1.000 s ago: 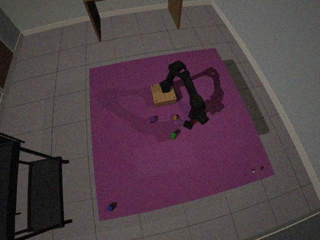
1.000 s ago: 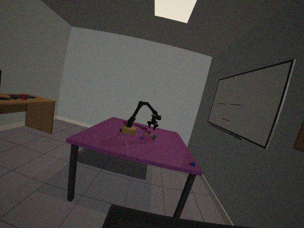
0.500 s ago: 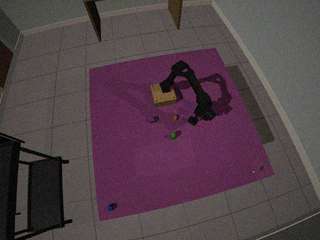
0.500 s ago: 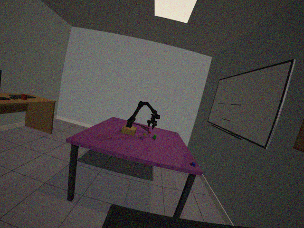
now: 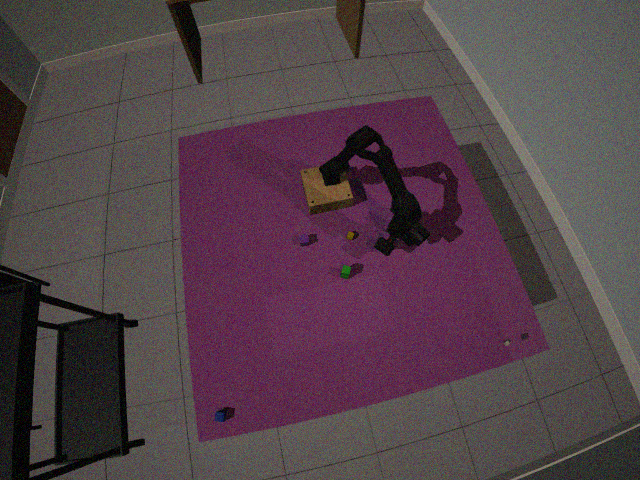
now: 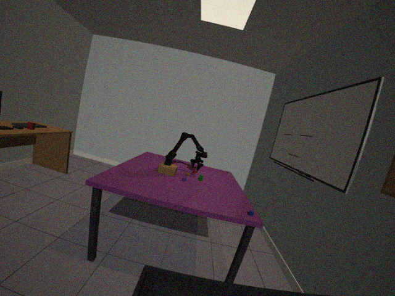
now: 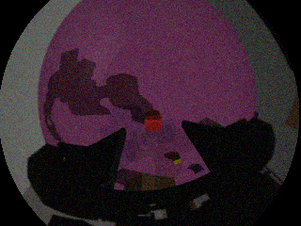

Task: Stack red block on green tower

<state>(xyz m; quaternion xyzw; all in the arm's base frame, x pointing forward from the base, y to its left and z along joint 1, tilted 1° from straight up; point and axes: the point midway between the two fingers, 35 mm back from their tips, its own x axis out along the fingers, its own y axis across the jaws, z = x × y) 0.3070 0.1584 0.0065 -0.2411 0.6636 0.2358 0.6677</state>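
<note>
The red block lies 3 cm below my gripper tip. Also, from my gripper tip: blue block: 72 cm to the right, 47 cm ahead, 3 cm below; yellow block: 14 cm to the right, 7 cm behind, 3 cm below; purple block: 32 cm to the right, 9 cm behind, 3 cm below.
</note>
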